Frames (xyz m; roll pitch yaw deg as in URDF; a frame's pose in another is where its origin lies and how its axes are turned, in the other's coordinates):
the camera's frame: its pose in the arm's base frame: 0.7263 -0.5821 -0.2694 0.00 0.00 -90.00
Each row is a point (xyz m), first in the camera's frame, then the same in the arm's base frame.
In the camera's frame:
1: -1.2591 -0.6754 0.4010
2: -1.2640 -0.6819 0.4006
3: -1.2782 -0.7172 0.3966
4: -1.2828 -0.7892 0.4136
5: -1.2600 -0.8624 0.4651
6: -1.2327 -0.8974 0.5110
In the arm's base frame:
1: 0.0509 0.6770 0.1316
2: 0.0444 0.6819 0.1312
3: 0.0091 0.6961 0.1272
4: -0.0629 0.7007 0.1442
5: -0.1361 0.6779 0.1957
6: -0.1711 0.6506 0.2416

